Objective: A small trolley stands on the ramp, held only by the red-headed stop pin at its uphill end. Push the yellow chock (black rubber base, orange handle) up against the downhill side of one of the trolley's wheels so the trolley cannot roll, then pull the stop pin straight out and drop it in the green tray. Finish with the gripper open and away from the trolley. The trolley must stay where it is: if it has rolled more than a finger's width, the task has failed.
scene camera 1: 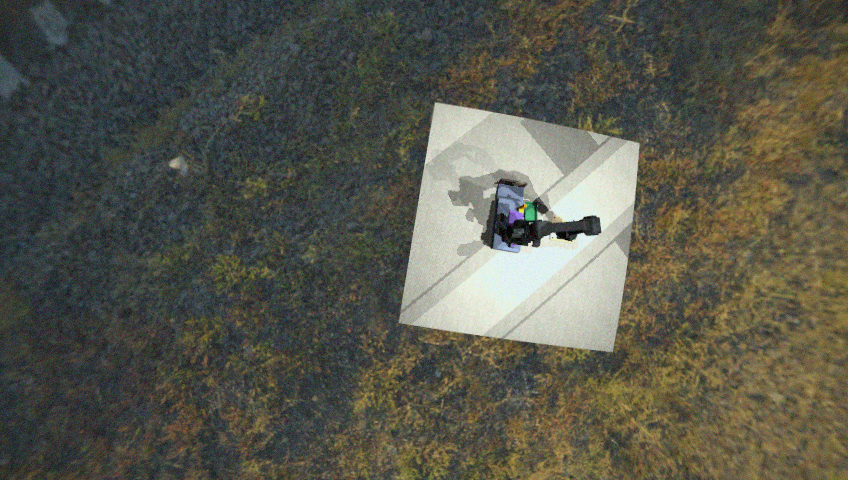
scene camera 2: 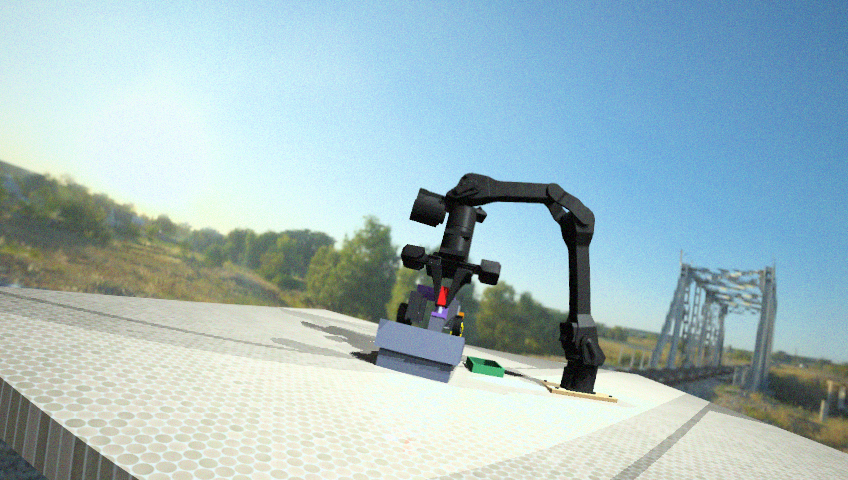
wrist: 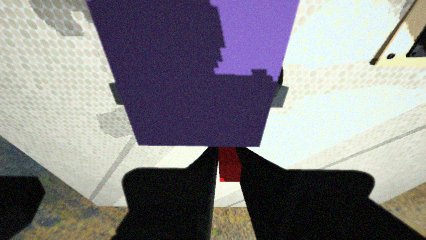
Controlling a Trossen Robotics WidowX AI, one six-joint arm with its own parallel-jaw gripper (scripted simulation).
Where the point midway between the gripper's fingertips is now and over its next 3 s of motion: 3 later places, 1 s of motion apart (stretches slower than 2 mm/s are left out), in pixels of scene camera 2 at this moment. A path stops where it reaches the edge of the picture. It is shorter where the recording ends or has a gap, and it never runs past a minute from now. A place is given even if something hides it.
My gripper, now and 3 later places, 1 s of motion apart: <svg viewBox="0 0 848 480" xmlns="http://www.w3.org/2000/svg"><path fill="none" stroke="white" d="M440 307L444 297L446 287L446 282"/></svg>
